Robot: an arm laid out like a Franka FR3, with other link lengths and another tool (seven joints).
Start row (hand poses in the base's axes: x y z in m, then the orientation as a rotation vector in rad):
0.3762, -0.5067, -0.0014, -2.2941, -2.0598, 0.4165
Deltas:
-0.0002, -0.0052, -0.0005, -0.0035, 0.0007, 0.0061
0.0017, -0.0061, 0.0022, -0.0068, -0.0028, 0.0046
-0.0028, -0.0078, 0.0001, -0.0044, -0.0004, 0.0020
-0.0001, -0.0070, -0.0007, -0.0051, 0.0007, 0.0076
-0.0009, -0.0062, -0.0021, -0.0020, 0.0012, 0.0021
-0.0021, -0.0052, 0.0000, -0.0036, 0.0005, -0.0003
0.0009, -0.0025, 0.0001, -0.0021, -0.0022, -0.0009
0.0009, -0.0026, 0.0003, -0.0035, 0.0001, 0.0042
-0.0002, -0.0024, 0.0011, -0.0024, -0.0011, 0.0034
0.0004, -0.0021, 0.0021, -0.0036, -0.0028, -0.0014
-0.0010, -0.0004, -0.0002, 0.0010, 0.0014, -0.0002
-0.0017, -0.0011, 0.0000, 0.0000, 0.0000, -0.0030
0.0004, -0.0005, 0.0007, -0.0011, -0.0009, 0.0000
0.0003, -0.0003, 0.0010, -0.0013, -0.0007, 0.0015
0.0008, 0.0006, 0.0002, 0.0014, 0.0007, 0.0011
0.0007, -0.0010, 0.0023, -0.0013, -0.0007, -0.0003
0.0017, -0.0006, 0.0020, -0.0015, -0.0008, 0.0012
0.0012, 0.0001, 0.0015, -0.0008, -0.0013, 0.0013
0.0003, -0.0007, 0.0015, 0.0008, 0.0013, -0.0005
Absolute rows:
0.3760, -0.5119, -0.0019, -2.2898, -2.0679, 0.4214
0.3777, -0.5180, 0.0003, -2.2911, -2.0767, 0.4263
0.3749, -0.5258, 0.0004, -2.2919, -2.0805, 0.4310
0.3748, -0.5328, -0.0003, -2.2870, -2.0909, 0.4378
0.3739, -0.5390, -0.0024, -2.2852, -2.0935, 0.4414
0.3718, -0.5442, -0.0024, -2.2871, -2.0938, 0.4461
0.3727, -0.5467, -0.0023, -2.2906, -2.0942, 0.4462
0.3736, -0.5493, -0.0020, -2.2884, -2.1003, 0.4504
0.3734, -0.5517, -0.0009, -2.2872, -2.1056, 0.4521
0.3738, -0.5538, 0.0012, 2.2863, 2.1004, -0.4521
0.3728, -0.5542, 0.0010, 2.2874, 2.1015, -0.4529
0.3711, -0.5553, 0.0010, 2.2909, 2.0984, -0.4530
0.3715, -0.5558, 0.0017, 2.2901, 2.0972, -0.4529
0.3718, -0.5561, 0.0027, 2.2875, 2.0975, -0.4532
0.3726, -0.5555, 0.0029, 2.2872, 2.1000, -0.4527
0.3733, -0.5565, 0.0052, 2.2867, 2.0984, -0.4531
0.3750, -0.5571, 0.0072, 2.2843, 2.0982, -0.4535
0.3762, -0.5570, 0.0087, 2.2820, 2.0984, -0.4526
0.3765, -0.5577, 0.0102, 2.2833, 2.0990, -0.4535

